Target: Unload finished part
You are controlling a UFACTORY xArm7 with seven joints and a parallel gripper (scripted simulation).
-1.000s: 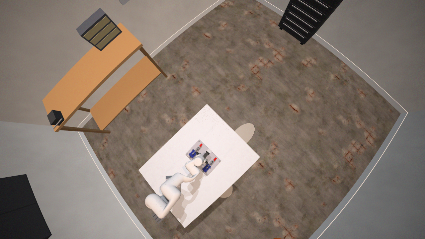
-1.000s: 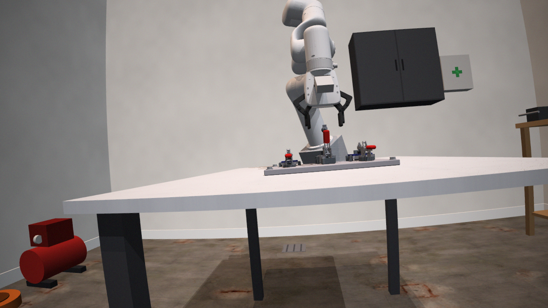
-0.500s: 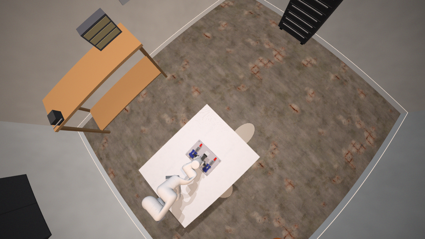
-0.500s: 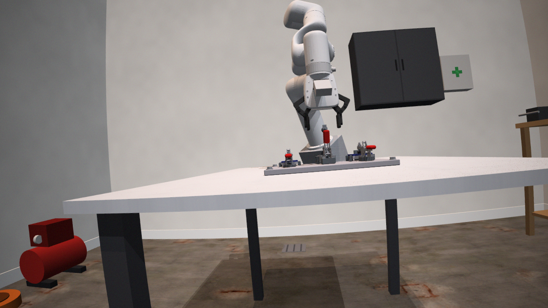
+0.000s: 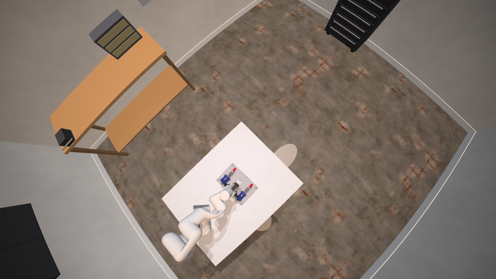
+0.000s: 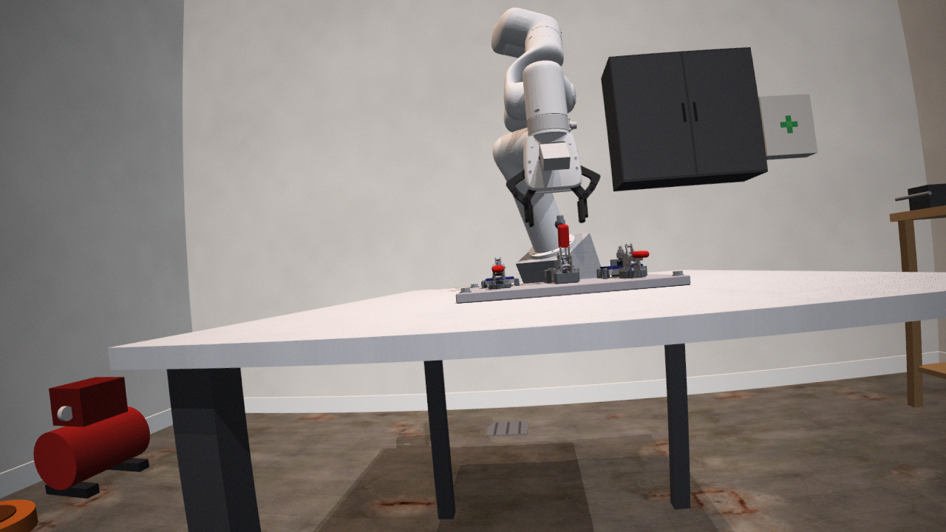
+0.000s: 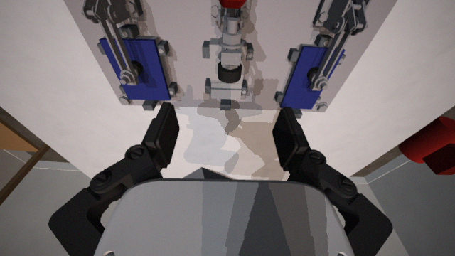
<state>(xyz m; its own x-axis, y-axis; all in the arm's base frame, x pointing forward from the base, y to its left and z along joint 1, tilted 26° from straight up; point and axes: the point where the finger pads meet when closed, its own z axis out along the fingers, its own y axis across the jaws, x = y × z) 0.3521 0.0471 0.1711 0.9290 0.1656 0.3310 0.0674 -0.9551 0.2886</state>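
Now: hand 10 mm past the grey finished part and 90 mm above it. Also, from my hand: fixture plate: 40 mm ahead, 120 mm below; blue blank: 10 mm behind, 110 mm to the right, 100 mm below.
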